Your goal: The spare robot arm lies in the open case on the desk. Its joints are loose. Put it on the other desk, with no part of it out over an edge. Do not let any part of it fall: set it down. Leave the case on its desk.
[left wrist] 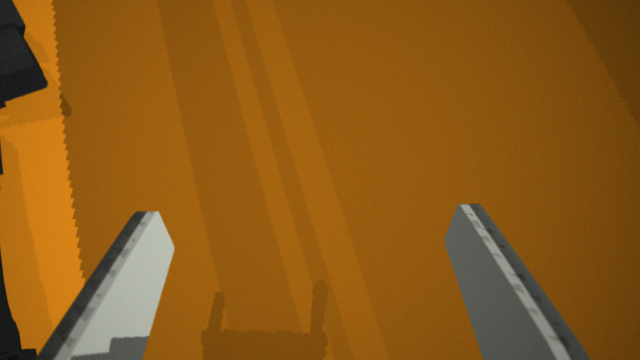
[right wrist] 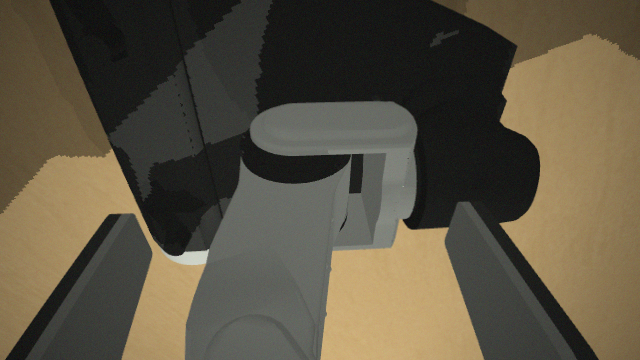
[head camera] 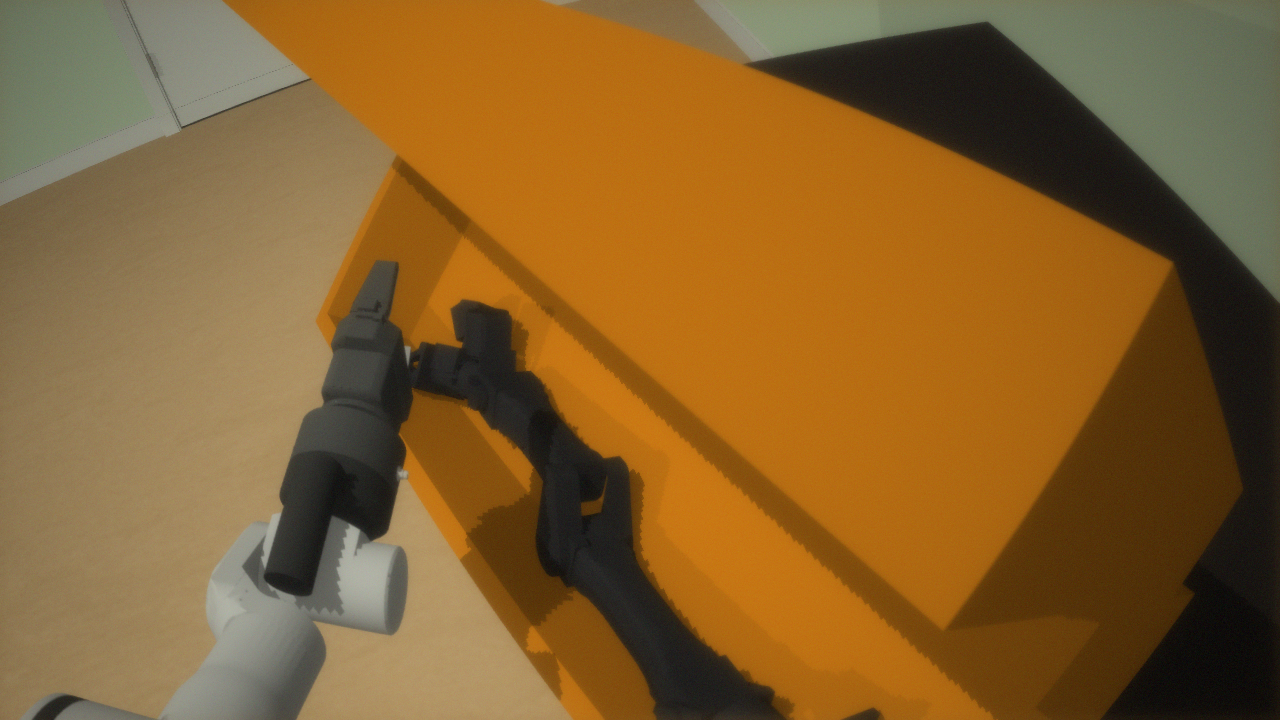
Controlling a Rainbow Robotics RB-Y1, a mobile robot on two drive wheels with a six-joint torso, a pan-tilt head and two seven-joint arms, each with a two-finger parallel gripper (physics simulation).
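Places are measured from the robot's base along level axes (x ahead, y left, z up), in centimetres.
Pixels of known places: left gripper, fingertip midpoint: (left wrist: 310,226) (head camera: 394,307); right gripper, fingertip midpoint: (right wrist: 299,228).
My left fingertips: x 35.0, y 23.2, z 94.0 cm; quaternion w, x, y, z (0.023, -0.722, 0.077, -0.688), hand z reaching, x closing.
Observation:
Behind a point stands the place of what it marks.
The dark spare arm (head camera: 581,519) (left wrist: 17,65) lies bent in the open orange case (head camera: 368,246) @[x 79.2, y 45.3, z 58.9 cm] (left wrist: 425,125) @[x 53.7, y 13.3, z 103.1 cm]. In the head camera its narrow end is at the upper left, and its thick end is cut off at the bottom edge. My left gripper (head camera: 386,265) (left wrist: 310,226) @[x 35.0, y 23.2, z 94.1 cm] is open and empty, over the case's left end, beside the narrow end; I cannot tell if they touch. In the left wrist view the spare arm shows at the left edge, outside the fingers. My right gripper (right wrist: 299,228) @[x -23.4, y -22.0, z 57.7 cm] is open and empty, away from the case. The other desk does not show.
The large orange lid (head camera: 716,232) @[x 2.2, y -1.4, z 133.4 cm] spans the head view and hides the far part of the case. The black desk top (head camera: 966,98) @[x 95.0, y -49.8, z 72.1 cm] shows behind it. In the right wrist view, my robot's black base (right wrist: 350,65) @[x -31.0, y -11.9, z 16.9 cm] and grey leg (right wrist: 265,250) @[x -19.9, y -5.6, z 45.0 cm] stand over the tan floor (right wrist: 400,300) @[x -56.5, y 80.0, z 0.0 cm].

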